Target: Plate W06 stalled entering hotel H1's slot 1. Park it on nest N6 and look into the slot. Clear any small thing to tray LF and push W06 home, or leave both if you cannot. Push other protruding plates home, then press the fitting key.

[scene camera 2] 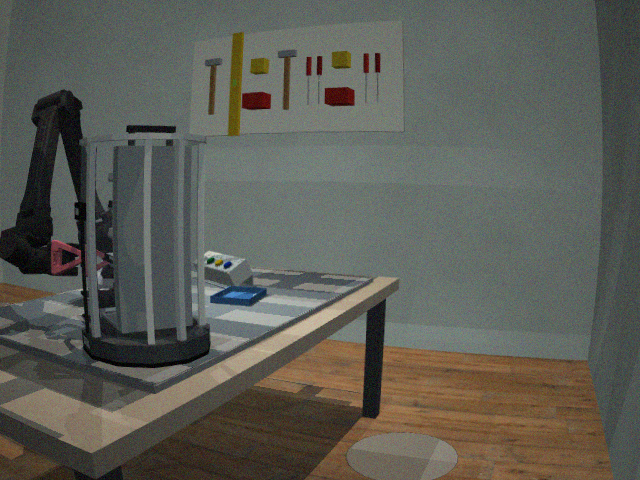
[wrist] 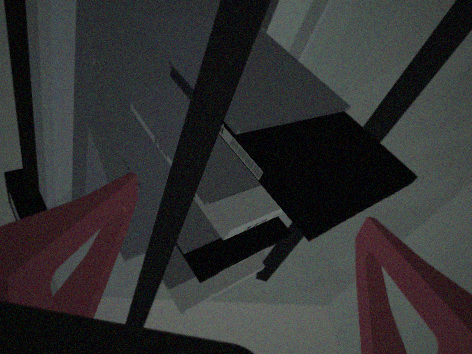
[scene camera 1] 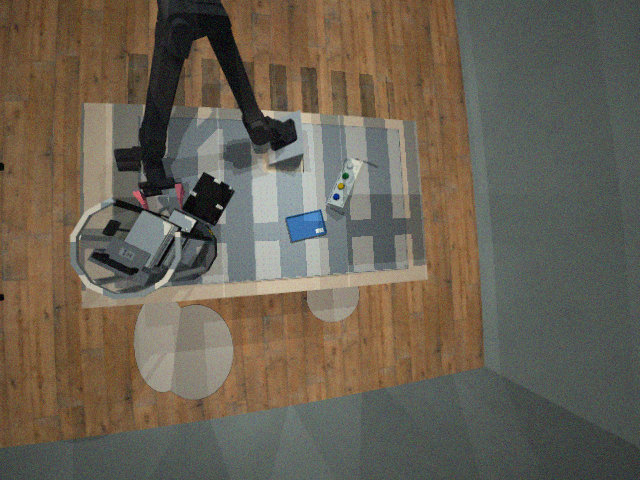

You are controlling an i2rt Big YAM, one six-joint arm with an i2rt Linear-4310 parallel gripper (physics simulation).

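Places are measured from the arm's base along level axes (x ahead, y left, z up), in metres.
Pixels of known places: gripper, fingertip midpoint: (scene camera 2: 98, 258) (wrist: 250, 206) (scene camera 1: 165, 212); arm's base, origin of the base link: (scene camera 1: 283, 135).
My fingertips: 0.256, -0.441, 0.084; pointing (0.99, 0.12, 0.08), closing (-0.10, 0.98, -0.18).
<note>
For each thing: its top centre in the pictures, then the offset to it from my fingertips, as dx, dy, dz. "spot": a spot on its surface instead. Level surfaces: height alone.
- light plate, middle of its top: (wrist: 220, 154) (scene camera 1: 162, 240) +0.098, +0.001, +0.060
- lower black plate, middle of its top: (wrist: 201, 200) (scene camera 1: 154, 240) +0.098, +0.001, +0.113
- bottom plate, middle of its top: (wrist: 185, 236) (scene camera 1: 144, 239) +0.098, +0.001, +0.166
- black square nest, middle of its top: (scene camera 2: 112, 288) (scene camera 1: 206, 197) -0.052, +0.117, -0.085
- blue tray, middle of its top: (scene camera 2: 239, 292) (scene camera 1: 306, 225) +0.107, +0.480, -0.143
- key panel, middle of its top: (scene camera 2: 221, 255) (scene camera 1: 349, 182) -0.035, +0.677, -0.077
- cage's pale top ring, surface spot: (scene camera 1: 73, 248) spot: +0.101, -0.125, +0.227
- table, its level: dz -0.173
Hotel H1 (scene camera 1: 149, 235) (scene camera 2: 142, 232) is a tall grey stack inside a round barred cage at the table's left. My gripper (scene camera 1: 162, 204) (wrist: 250, 206), with pink-red fingers, is open and empty beside the cage, facing the plates. In the wrist view a black plate (wrist: 330, 175) sticks out farthest; a light plate (wrist: 245, 210), a lower black plate (wrist: 240, 250) and a bottom plate (wrist: 220, 290) also show. Their labels are unreadable. A black square nest (scene camera 1: 209, 198) with white tabs is beside the cage; its number is unreadable. The blue tray (scene camera 1: 305, 224) (scene camera 2: 238, 295) and key panel (scene camera 1: 343, 184) (scene camera 2: 227, 267) stand to the right. The slot's inside is hidden.
Dark cage bars (wrist: 187, 150) cross in front of the plates. The cage's pale top ring (scene camera 1: 73, 248) stands high above the table (scene camera 1: 310, 284) (scene camera 2: 258, 356). A grey block (scene camera 1: 289, 155) is under the arm's base. A tool board (scene camera 2: 361, 118) hangs on the wall.
</note>
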